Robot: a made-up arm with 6 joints.
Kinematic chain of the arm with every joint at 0, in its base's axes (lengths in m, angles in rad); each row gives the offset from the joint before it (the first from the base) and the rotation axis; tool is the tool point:
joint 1: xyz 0 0 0.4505 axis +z
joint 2: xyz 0.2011 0 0 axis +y
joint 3: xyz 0 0 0.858 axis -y
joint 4: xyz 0 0 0.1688 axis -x
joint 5: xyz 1.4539 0 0 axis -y
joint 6: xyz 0.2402 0 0 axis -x
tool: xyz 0 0 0
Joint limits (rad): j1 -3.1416..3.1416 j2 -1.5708..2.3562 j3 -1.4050..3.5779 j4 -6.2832..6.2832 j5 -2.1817..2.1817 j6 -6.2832..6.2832
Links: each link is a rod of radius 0.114 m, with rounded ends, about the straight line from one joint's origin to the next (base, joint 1, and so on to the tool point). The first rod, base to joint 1, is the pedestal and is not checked.
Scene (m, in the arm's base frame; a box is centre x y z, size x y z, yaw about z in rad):
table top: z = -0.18
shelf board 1: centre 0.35 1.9 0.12 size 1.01 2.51 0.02 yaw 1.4
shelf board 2: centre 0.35 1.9 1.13 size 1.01 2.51 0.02 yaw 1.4
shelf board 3: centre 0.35 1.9 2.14 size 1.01 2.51 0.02 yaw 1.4
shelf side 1: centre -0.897 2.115 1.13 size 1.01 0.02 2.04 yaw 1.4
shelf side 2: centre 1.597 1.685 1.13 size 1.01 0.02 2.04 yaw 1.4
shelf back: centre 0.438 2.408 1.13 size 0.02 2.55 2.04 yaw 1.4
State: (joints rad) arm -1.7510 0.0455 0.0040 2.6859 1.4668 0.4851
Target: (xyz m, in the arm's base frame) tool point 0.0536 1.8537 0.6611
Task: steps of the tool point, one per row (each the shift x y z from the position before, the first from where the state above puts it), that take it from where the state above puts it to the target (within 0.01 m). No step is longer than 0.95 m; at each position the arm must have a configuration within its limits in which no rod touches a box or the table.
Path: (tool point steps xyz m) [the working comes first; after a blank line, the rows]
Joints at the target: -1.5422 -1.0686 2.2248 2.5688 2.1817 0.4851
Straight joint move there: touches shelf board 2, shelf board 3.

1: -0.0429 -0.0616 0.3888
2: -0.0223 0.0455 0.3491
3: 0.0043 0.1410 0.2814
4: 0.0335 0.2181 0.1908
5: 0.0615 0.2707 0.0826
6: 0.0846 0.2956 -0.0347
7: 0.0991 0.2921 -0.1528
8: 0.2289 0.8682 -0.2682
9: -0.0976 0.5893 -0.6279
10: -0.2269 0.1167 -0.7486
11: 0.0044 0.2446 0.0539
12: 0.0259 0.2196 0.0149
13: 0.0449 0.1833 -0.0201
14: 0.0604 0.1375 -0.0487

